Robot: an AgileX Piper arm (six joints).
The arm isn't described. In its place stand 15 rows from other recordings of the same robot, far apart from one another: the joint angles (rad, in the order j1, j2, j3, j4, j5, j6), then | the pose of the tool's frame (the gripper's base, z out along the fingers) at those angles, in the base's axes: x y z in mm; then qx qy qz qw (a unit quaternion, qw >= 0).
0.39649, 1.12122, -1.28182, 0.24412, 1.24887, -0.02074 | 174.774, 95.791, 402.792, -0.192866, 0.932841, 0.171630, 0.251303
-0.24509, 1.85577, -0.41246, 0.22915, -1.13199, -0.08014 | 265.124, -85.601, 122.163, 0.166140, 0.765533, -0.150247, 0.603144
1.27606, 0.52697, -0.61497, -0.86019, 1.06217, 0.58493 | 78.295, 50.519, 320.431, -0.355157, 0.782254, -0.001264, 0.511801
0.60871, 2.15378, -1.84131, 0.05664, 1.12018, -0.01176 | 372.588, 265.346, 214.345, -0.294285, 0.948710, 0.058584, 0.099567
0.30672, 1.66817, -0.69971, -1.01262, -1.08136, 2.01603 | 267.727, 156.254, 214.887, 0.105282, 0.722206, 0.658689, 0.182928
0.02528, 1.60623, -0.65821, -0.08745, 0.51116, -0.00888 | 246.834, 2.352, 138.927, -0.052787, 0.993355, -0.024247, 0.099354
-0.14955, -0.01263, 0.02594, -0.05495, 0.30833, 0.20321 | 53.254, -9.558, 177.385, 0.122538, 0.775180, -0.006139, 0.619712
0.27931, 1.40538, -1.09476, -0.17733, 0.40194, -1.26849 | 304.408, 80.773, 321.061, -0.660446, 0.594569, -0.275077, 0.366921
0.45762, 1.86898, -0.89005, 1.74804, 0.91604, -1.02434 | 272.891, 213.595, 165.151, -0.034938, 0.831743, 0.548165, 0.080613
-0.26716, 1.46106, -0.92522, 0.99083, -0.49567, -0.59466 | 304.242, -120.808, 305.632, 0.347213, 0.672896, -0.132784, 0.639549
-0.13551, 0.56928, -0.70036, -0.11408, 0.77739, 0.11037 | 98.145, -20.715, 335.648, 0.091052, 0.868734, -0.060745, 0.483033
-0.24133, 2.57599, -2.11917, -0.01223, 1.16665, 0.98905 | 489.169, -121.451, 80.718, 0.575133, 0.817858, 0.001033, 0.018140
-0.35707, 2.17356, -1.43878, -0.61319, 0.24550, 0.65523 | 430.891, -174.333, 132.334, 0.215752, 0.908458, -0.117583, 0.338126
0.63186, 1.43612, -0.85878, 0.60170, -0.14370, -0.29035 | 259.704, 180.953, 276.468, -0.110991, 0.817649, 0.225120, 0.518124
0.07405, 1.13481, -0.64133, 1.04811, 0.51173, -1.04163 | 215.407, 54.698, 264.602, -0.150163, 0.872934, 0.200176, 0.418769
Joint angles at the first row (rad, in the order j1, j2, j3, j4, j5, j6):
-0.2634, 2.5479, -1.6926, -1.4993, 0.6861, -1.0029
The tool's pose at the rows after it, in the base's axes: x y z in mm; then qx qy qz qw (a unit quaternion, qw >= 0):
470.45, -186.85, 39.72, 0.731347, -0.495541, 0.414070, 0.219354
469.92, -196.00, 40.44, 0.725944, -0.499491, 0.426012, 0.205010
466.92, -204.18, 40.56, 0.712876, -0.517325, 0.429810, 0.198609
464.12, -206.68, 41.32, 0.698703, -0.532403, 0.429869, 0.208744
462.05, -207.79, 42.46, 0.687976, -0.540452, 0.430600, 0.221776
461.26, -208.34, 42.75, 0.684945, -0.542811, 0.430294, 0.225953
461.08, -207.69, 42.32, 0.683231, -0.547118, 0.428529, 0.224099
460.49, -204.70, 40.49, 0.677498, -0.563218, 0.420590, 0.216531
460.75, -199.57, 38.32, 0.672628, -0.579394, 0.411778, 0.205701
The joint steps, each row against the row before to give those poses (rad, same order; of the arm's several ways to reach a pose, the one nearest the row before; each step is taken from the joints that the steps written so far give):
-0.0064, 0.0000, -0.0009, -0.0570, -0.0409, 0.0572
-0.0227, 0.0000, 0.0000, -0.0522, -0.0343, 0.0579
-0.0180, 0.0000, 0.0000, -0.0088, -0.0053, 0.0432
-0.0013, 0.0000, 0.0000, 0.0156, 0.0348, 0.0142
0.0019, 0.0000, 0.0000, 0.0083, 0.0366, 0.0062
0.0000, 0.0000, 0.0000, 0.0035, 0.0108, 0.0000
0.0012, 0.0000, 0.0000, 0.0107, 0.0004, 0.0010
0.0053, 0.0000, 0.0000, 0.0441, 0.0000, 0.0000
0.0091, 0.0000, 0.0000, 0.0489, -0.0038, 0.0000

